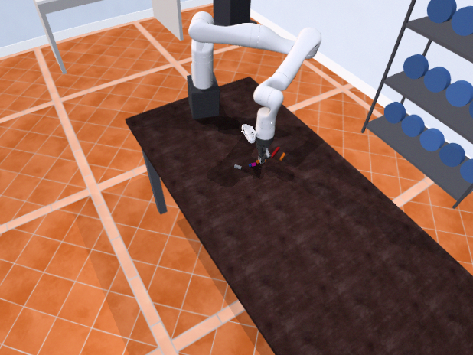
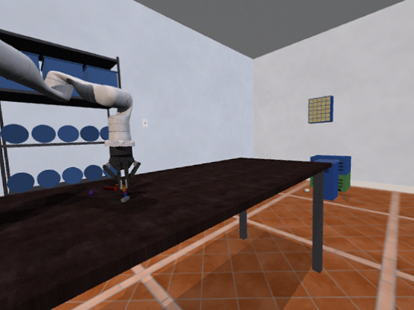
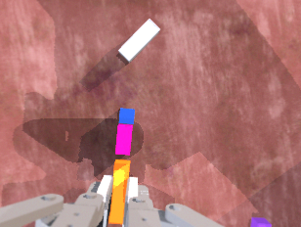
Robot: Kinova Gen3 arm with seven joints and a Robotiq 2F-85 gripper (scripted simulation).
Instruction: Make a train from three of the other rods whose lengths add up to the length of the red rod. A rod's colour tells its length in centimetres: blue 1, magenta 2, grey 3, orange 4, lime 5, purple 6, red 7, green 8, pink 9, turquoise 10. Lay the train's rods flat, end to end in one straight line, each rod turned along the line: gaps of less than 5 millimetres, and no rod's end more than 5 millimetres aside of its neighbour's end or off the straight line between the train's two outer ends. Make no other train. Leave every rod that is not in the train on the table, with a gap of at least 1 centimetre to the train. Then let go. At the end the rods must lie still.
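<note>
The magenta rod is 1 cm behind my hand, 3 cm to the right of it and 3 cm below it. Round my hand: red rod: 1 cm behind, 9 cm to the left, 3 cm below; grey rod: 5 cm behind, 9 cm to the right, 3 cm below; blue rod: 2 cm behind, 5 cm to the right, 3 cm below.
</note>
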